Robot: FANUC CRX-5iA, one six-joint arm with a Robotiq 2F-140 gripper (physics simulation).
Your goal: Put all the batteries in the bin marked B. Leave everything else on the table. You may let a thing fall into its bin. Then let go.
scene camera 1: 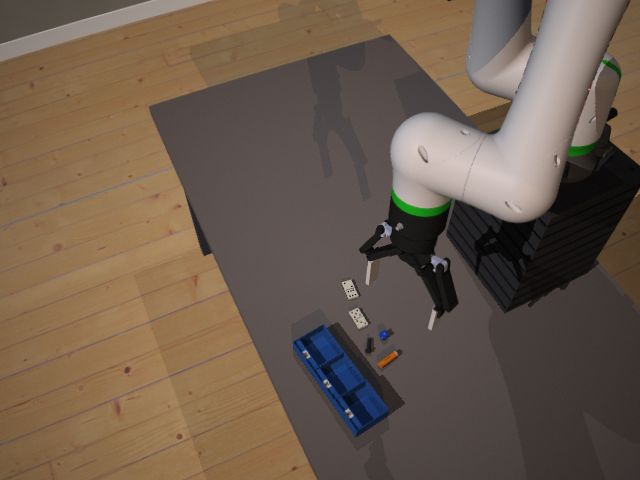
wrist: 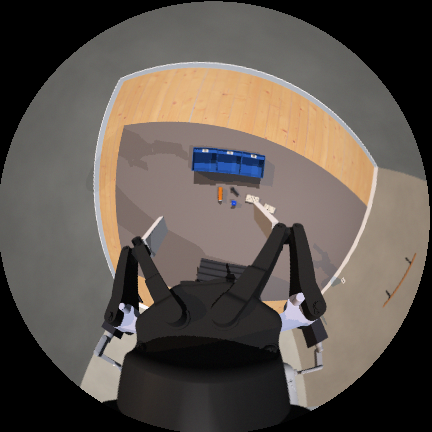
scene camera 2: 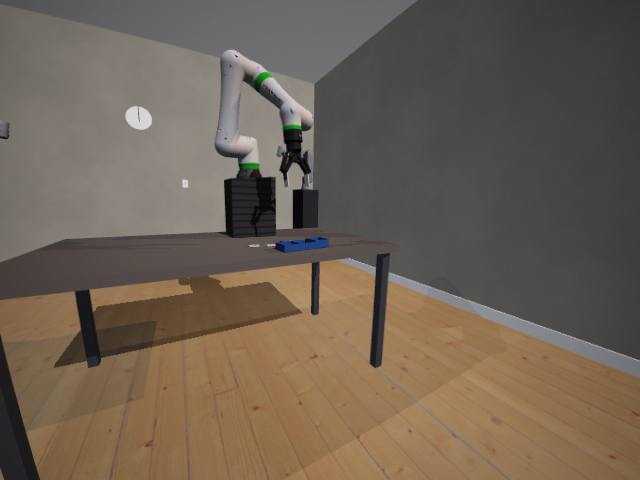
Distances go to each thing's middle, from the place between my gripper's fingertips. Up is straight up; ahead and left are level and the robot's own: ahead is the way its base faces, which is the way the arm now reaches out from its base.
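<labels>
Blue three-compartment bin tray [scene camera 1: 358,404]: 280 mm below my hand, 110 mm ahead of it, 40 mm to the right of it.
</labels>
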